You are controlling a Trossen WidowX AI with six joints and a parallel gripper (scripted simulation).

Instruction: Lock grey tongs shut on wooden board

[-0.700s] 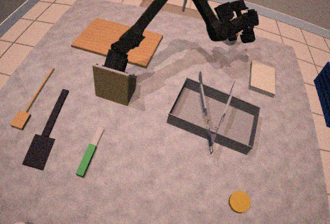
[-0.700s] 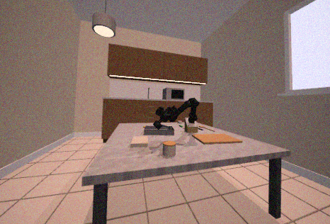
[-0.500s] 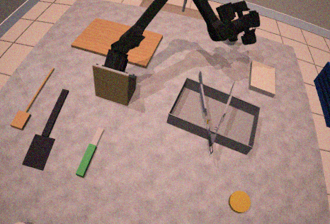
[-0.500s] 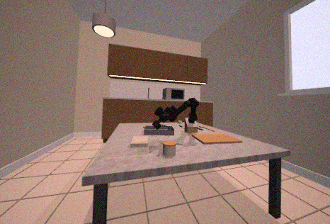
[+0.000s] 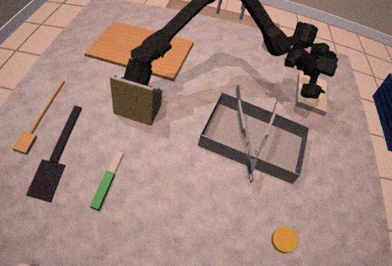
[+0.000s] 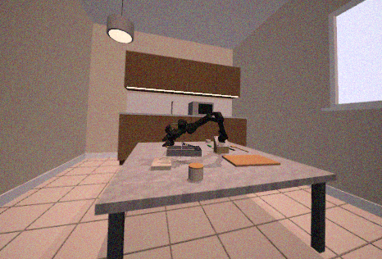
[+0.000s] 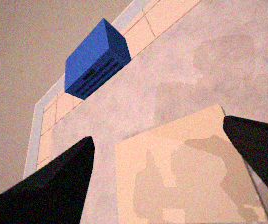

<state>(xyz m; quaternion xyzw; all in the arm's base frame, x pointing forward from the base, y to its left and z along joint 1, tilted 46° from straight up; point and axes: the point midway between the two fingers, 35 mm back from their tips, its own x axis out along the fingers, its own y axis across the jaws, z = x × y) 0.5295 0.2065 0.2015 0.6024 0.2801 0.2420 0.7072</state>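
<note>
Right now my gripper tip is 210 mm past the yellow lock slider, 330 mm to the left of it and 70 mm above it. The rest, counted from my gripper tip: roasting tin 180 mm behind, 250 mm to the right, 110 mm below; then orange-lidded canister 210 mm behind, 270 mm to the left, 100 mm below; then beige block 10 mm behind, 60 mm to the left, 120 mm below.
</note>
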